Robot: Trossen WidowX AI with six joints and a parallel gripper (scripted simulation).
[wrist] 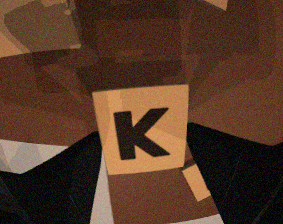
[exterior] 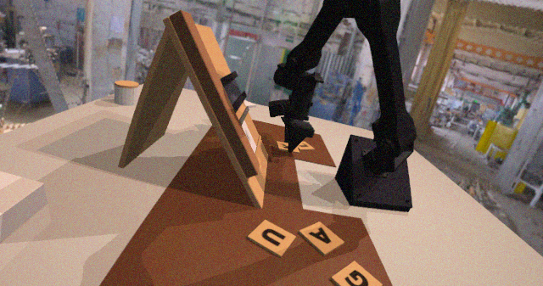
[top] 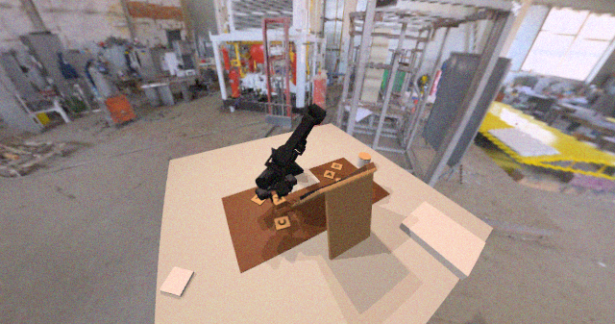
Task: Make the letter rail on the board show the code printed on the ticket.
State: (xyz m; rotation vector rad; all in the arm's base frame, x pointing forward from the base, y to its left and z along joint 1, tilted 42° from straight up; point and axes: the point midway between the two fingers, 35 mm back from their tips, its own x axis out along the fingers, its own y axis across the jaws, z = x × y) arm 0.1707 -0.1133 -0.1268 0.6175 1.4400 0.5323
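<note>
My gripper tip is now 14 cm short of the white ticket, 14 cm to the right of it and 7 cm below it. Also, from my gripper tip: brown mat 3 cm ahead, 14 cm to the left, 2 cm below; letter tile 9 cm ahead, 35 cm to the left, 1 cm below; white pad 11 cm ahead, 46 cm to the right, 1 cm below.
</note>
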